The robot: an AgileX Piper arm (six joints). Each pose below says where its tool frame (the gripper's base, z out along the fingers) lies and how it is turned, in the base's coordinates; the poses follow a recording.
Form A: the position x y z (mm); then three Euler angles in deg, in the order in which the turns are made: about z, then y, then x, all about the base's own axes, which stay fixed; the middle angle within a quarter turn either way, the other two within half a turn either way.
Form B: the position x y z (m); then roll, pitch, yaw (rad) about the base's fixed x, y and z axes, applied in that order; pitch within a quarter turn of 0, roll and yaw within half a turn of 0. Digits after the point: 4 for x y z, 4 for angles.
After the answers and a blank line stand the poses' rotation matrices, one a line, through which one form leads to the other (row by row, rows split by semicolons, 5 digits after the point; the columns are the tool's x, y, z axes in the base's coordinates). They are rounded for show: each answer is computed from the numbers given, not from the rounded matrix.
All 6 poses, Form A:
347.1, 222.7, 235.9, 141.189, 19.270, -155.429
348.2, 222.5, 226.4, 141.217, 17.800, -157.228
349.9, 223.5, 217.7, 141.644, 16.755, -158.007
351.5, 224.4, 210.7, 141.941, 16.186, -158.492
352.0, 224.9, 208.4, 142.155, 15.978, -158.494
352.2, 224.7, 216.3, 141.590, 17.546, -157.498
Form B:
0.3471, 0.2227, 0.2359, 2.9846, 0.5172, -2.5797
0.3482, 0.2225, 0.2264, 3.0000, 0.4804, -2.5625
0.3499, 0.2235, 0.2177, 2.9986, 0.4578, -2.5627
0.3515, 0.2244, 0.2107, 2.9984, 0.4447, -2.5638
0.3520, 0.2249, 0.2084, 2.9947, 0.4413, -2.5674
0.3522, 0.2247, 0.2163, 2.9986, 0.4735, -2.5672

-0.73556 -0.59164 0.33002; -0.46307 0.79467 0.39252; -0.49449 0.13590 -0.85849
-0.74221 -0.59639 0.30570; -0.48531 0.79288 0.36854; -0.46217 0.12517 -0.87791
-0.75088 -0.59420 0.28828; -0.49073 0.79410 0.35859; -0.44200 0.12779 -0.88787
-0.75617 -0.59204 0.27876; -0.49307 0.79555 0.35210; -0.43022 0.12880 -0.89349
-0.75917 -0.58983 0.27527; -0.49112 0.79661 0.35244; -0.42716 0.13237 -0.89444
-0.74713 -0.59238 0.30147; -0.48358 0.79561 0.36491; -0.45602 0.12685 -0.88088

